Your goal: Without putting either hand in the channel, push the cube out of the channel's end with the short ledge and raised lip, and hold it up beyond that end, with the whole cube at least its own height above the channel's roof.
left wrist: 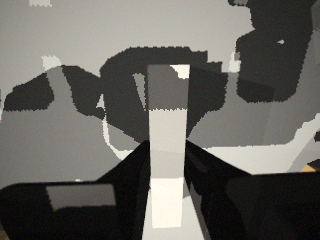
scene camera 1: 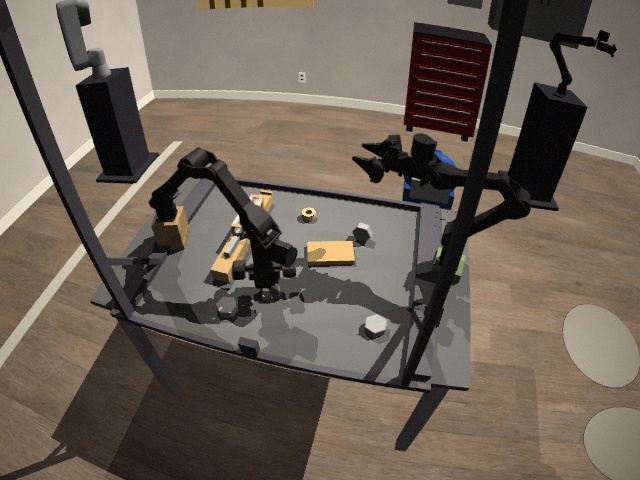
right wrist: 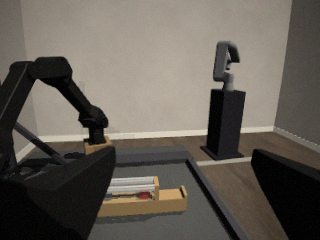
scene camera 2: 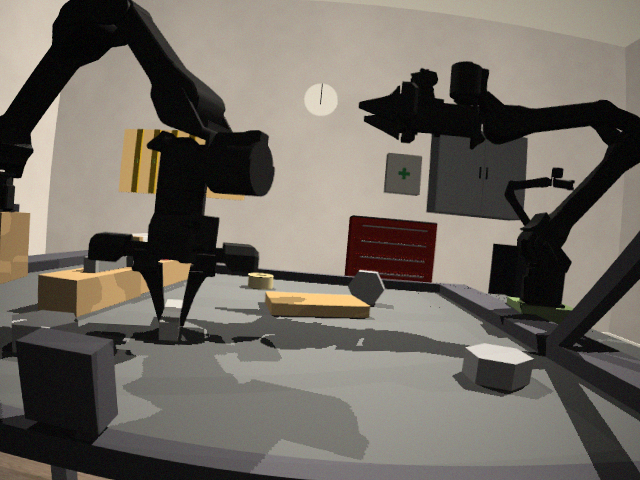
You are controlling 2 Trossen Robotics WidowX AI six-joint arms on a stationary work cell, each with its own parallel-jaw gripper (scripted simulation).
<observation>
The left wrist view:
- my left gripper: 165, 145
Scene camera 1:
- my left gripper: 266, 286
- my right gripper: 357, 151
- flat tan plate: 333, 252
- tan channel: 222, 269
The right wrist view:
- my right gripper: 184, 155
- tan channel: 171, 200
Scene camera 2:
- my left gripper: 171, 325
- my right gripper: 361, 112
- flat tan plate: 279, 303
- tan channel: 76, 291
</observation>
